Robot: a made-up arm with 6 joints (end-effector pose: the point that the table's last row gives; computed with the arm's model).
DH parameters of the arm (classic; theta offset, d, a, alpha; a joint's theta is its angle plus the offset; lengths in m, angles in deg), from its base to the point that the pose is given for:
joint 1: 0 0.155 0 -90
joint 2: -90 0 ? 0
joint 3: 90 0.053 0 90
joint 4: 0 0.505 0 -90
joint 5: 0 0 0 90
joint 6: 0 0.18 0 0
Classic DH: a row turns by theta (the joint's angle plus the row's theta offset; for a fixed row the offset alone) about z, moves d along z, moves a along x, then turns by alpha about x.
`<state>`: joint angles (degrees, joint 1 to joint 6).
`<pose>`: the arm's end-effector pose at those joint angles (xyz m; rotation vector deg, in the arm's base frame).
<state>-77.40 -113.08 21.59 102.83 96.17 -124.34</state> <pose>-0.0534 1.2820 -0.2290 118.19 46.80 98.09</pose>
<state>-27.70 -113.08 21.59 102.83 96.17 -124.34</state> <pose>-1.0123 0.7884 -0.2290 -91.07 -95.80 -104.56</pose>
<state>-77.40 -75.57 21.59 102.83 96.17 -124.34</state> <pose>-0.0475 1.2554 0.6193 -133.42 -16.19 -103.94</pose>
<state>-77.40 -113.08 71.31 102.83 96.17 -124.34</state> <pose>-0.0248 1.1538 0.1591 -127.37 -4.73 -97.25</pose>
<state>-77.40 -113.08 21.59 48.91 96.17 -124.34</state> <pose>-0.0930 1.2773 -0.0717 63.10 20.90 142.32</pose>
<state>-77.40 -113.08 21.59 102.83 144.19 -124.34</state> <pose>-0.0960 1.1432 -0.2094 104.78 3.01 67.58</pose>
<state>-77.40 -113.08 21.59 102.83 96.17 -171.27</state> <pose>-0.0534 1.2820 -0.2290 80.09 80.27 70.49</pose>
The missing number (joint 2, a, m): 0.846
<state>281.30 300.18 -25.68 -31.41 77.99 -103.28</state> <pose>-0.2850 1.2283 0.7727 -47.85 0.80 166.92</pose>
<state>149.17 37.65 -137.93 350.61 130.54 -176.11</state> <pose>-0.1110 0.0305 0.8884 -17.31 -26.42 -22.18</pose>
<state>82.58 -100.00 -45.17 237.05 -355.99 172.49</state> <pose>-0.1994 -1.2028 -0.5577 47.95 -156.40 45.73</pose>
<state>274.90 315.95 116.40 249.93 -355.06 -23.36</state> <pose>0.0436 -0.0588 0.9756 31.57 -82.56 116.33</pose>
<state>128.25 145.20 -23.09 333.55 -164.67 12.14</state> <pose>-0.5450 0.5715 -0.6798 37.79 -50.26 152.04</pose>
